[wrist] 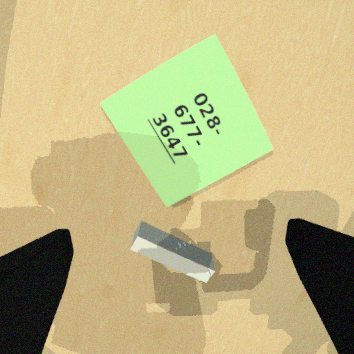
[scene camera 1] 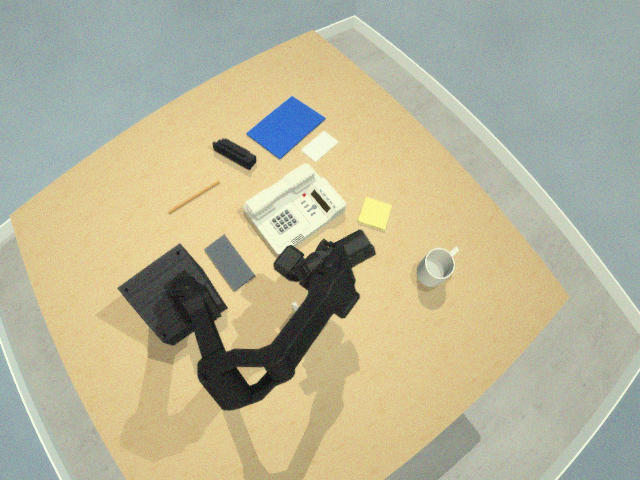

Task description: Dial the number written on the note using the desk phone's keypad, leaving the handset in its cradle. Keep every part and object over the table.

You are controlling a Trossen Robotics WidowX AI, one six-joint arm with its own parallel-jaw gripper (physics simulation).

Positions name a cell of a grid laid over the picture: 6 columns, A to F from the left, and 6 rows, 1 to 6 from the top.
Scene:
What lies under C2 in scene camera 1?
A blue folder.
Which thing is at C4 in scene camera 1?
A grey pad.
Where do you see a white mug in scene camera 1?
E4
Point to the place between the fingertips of the gripper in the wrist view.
D5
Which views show the handset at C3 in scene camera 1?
Scene camera 1 only.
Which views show the gripper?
The wrist view and scene camera 1: all of them.

